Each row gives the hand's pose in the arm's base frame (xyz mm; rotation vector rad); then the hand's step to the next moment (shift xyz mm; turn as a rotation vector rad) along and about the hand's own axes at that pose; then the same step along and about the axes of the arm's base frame.
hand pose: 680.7 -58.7 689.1 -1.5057 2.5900 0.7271
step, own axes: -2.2 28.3 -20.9 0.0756 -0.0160 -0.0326
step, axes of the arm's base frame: -18.7 4.6 29.5 -0.0202 -0.0814 0.0019
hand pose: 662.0 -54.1 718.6 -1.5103 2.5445 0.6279
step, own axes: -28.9 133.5 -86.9 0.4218 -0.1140 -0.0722
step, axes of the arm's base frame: -91.2 43.9 126.3 -0.1033 -0.4198 -0.0960
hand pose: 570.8 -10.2 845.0 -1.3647 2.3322 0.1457
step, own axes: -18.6 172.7 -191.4 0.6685 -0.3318 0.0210
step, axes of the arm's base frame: -198.9 45.3 158.7 0.0071 -0.7015 -0.2554
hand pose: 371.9 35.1 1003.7 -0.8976 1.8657 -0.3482
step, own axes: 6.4 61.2 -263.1 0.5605 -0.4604 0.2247
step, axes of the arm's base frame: -257.6 -1.5 81.4 0.2650 -0.6822 -0.2023
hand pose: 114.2 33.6 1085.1 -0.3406 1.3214 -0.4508
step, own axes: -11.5 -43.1 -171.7 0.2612 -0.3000 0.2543
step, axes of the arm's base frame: -174.9 -29.0 -6.9 0.2590 -0.3942 -0.0202
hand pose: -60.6 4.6 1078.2 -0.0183 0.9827 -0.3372
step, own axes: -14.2 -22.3 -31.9 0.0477 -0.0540 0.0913
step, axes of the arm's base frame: -39.3 -12.7 -2.6 0.0842 -0.0774 0.0213
